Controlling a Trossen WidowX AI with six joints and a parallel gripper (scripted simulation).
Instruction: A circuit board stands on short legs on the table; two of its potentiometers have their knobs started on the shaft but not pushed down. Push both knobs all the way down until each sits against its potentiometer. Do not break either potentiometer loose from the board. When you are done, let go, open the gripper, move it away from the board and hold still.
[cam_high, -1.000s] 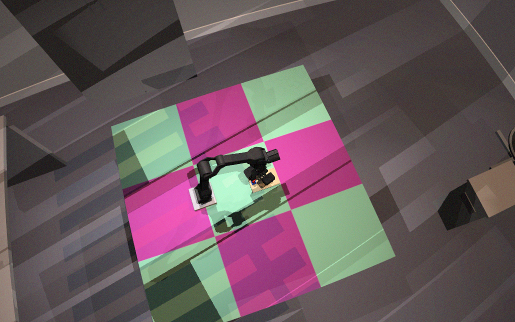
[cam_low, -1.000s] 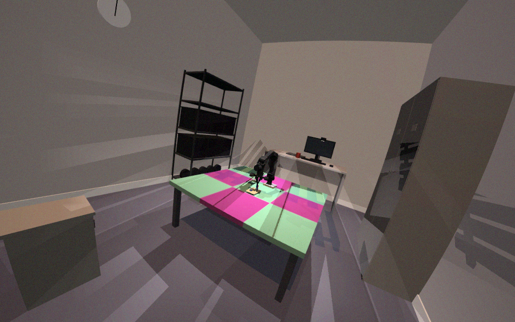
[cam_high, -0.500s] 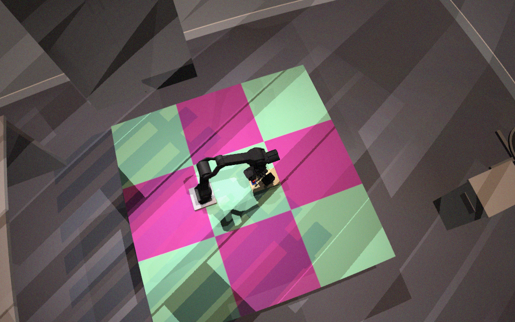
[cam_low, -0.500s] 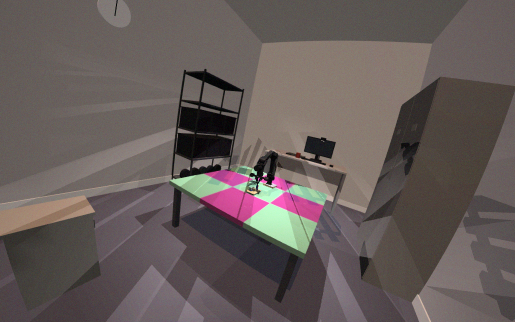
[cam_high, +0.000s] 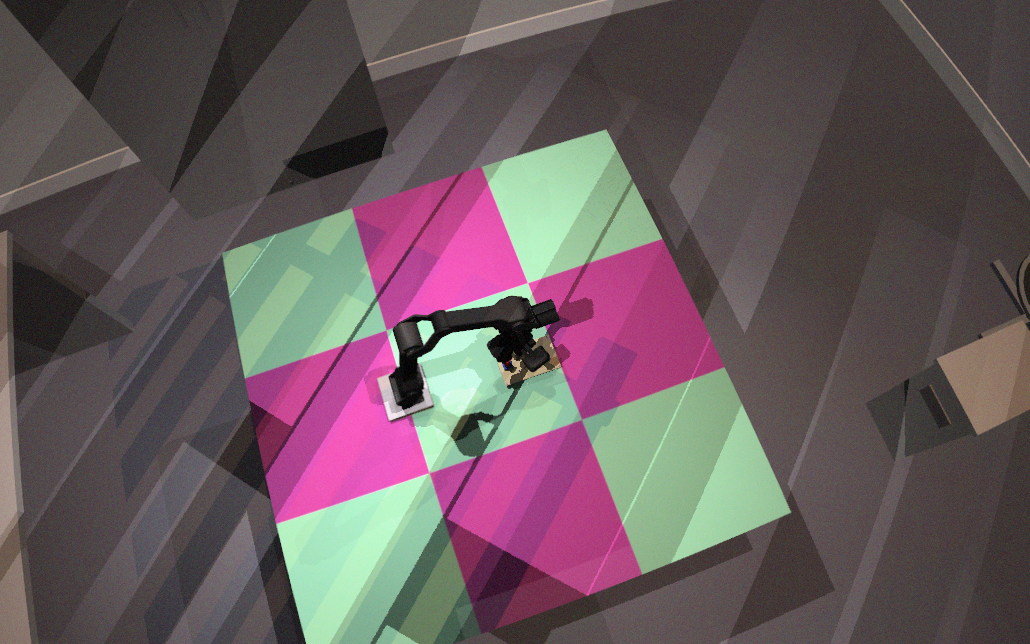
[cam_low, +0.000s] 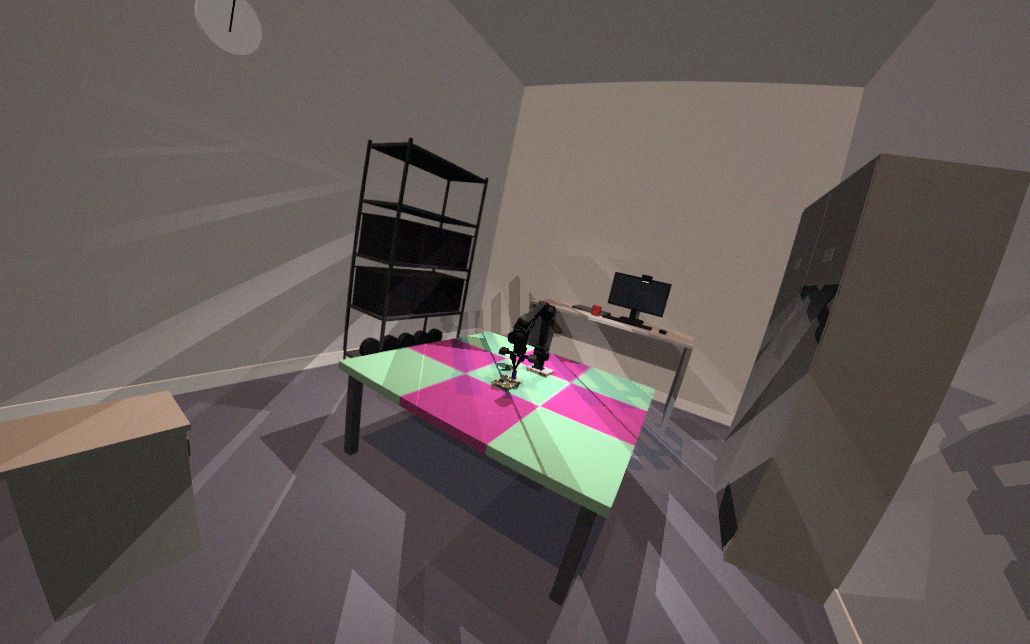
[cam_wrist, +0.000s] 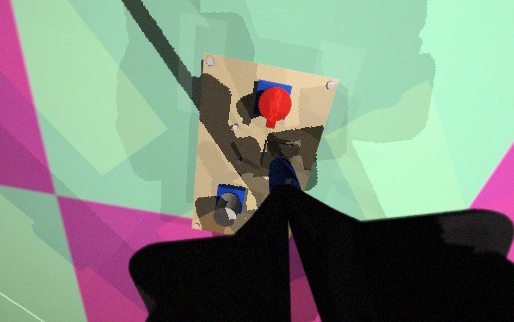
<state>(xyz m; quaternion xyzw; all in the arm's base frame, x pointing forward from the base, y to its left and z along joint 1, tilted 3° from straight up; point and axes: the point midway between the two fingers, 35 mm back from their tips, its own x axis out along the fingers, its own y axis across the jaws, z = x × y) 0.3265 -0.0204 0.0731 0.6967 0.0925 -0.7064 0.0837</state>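
My gripper tip is now 10 mm above the dark blue knob. Also, from my gripper tip: red knob: 40 mm behind, 10 mm to the right, 30 mm below.
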